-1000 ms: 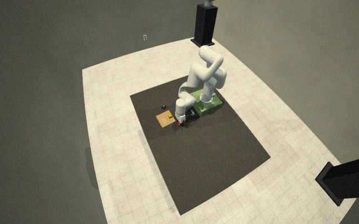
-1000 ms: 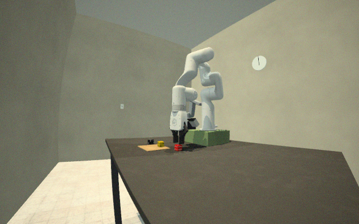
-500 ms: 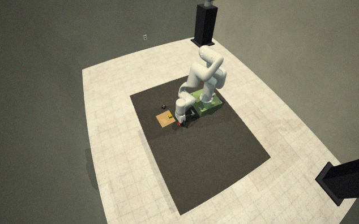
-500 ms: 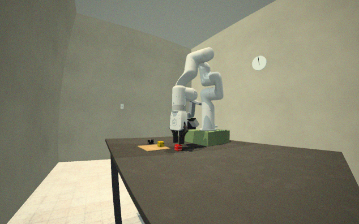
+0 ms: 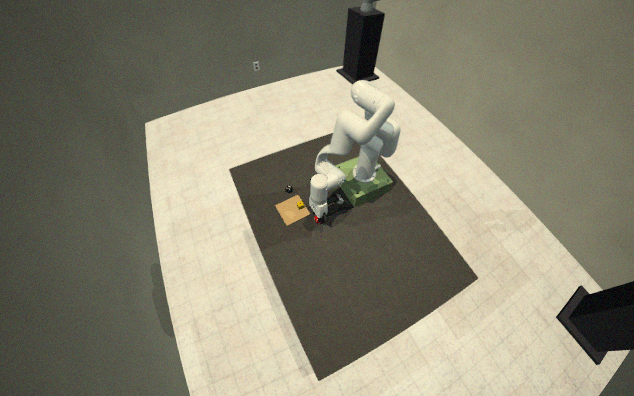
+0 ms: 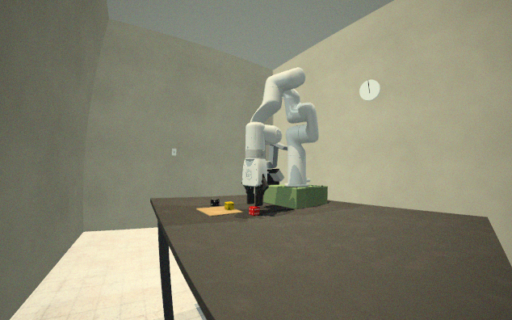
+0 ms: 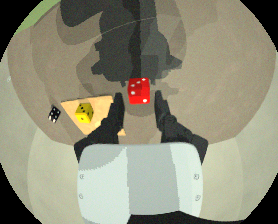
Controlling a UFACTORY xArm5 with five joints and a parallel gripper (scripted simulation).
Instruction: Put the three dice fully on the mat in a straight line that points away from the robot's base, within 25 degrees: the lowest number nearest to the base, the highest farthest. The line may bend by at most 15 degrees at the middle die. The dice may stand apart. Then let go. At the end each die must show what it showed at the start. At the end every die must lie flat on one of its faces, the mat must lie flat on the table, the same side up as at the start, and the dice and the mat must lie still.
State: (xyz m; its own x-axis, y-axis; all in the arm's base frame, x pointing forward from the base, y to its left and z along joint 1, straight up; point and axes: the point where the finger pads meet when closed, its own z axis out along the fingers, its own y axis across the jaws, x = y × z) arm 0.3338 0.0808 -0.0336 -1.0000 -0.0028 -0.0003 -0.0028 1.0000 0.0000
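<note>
The red die lies 40 mm below my hand. The rest, counted from my hand: black die 240 mm to the right, 50 mm ahead, 40 mm below; tan mat 120 mm to the right, 90 mm ahead, 50 mm below; yellow die 120 mm to the right, 40 mm below, 40 mm ahead.
</note>
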